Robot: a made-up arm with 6 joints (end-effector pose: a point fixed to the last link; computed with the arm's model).
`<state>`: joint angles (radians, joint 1 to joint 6).
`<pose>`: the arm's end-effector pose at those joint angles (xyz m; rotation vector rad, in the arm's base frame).
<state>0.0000 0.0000 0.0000 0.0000 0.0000 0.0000</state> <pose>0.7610 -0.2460 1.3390 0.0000 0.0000 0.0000</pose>
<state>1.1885 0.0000 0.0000 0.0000 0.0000 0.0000</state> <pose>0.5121 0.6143 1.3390 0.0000 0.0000 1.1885</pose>
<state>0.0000 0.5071 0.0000 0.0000 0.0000 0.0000</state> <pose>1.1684 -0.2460 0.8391 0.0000 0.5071 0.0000</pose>
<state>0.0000 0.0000 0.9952 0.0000 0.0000 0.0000</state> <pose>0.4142 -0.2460 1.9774 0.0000 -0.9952 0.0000</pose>
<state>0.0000 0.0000 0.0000 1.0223 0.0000 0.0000</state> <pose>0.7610 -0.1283 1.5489 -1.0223 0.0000 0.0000</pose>
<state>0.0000 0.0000 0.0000 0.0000 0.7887 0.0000</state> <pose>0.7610 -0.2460 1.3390 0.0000 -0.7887 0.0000</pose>
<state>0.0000 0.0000 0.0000 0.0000 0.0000 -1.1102</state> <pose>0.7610 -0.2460 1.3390 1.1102 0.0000 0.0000</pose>
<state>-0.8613 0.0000 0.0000 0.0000 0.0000 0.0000</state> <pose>0.3091 -0.7376 1.3390 0.0000 0.0000 -0.8613</pose>
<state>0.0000 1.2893 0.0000 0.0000 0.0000 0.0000</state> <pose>1.2066 -0.2460 -0.1403 0.0000 1.2893 0.0000</pose>
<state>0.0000 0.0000 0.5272 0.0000 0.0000 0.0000</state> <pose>0.6577 -0.2460 1.7219 0.0000 -0.5272 0.0000</pose>
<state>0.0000 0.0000 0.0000 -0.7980 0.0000 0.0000</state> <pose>0.7610 -0.1717 1.1629 0.7980 0.0000 0.0000</pose>
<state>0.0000 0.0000 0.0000 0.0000 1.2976 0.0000</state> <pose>0.7610 -0.2460 1.3390 0.0000 -1.2976 0.0000</pose>
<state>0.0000 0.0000 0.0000 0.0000 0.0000 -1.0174</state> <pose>0.7610 -0.2460 1.3390 1.0174 0.0000 0.0000</pose>
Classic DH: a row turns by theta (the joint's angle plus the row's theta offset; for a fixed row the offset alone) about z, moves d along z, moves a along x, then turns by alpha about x. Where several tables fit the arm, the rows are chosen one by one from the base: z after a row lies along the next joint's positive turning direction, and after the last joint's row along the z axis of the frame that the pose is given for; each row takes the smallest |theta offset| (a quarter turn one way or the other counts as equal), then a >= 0, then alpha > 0; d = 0 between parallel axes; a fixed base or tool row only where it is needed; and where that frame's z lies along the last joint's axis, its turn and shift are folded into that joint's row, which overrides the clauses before.
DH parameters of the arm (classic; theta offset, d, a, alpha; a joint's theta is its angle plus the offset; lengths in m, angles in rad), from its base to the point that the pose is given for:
joint 1: 0 0.303 0 -1.5708
joint 2: -1.5708 0 1.036 3.1416
joint 3: 0 0 0 -1.5708
joint 4: 0 -0.761 0 1.5708
joint 5: 0 0.246 0 -1.5708
joint 6: 1.5708 0 0 1.5708
tool (fixed): -1.5708 0 0 0

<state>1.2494 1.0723 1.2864 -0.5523 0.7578 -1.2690</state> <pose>0.7297 1.5287 0.8339 2.1617 0.2377 1.2634</pose>
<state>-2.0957 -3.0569 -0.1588 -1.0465 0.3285 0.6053</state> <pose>0.2817 0.7322 -0.3391 -2.1710 -1.7271 0.2655</pose>
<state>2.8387 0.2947 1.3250 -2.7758 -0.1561 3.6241</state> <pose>-0.8015 0.0098 1.9016 1.2000 -1.1278 1.8756</pose>
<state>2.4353 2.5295 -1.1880 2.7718 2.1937 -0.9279</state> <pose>-0.0793 -0.2338 -0.2050 -0.3802 -2.5997 0.7166</pose>
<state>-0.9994 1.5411 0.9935 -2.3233 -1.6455 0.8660</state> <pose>1.0023 -1.2480 -0.2158 1.3619 -0.4394 0.6105</pose>
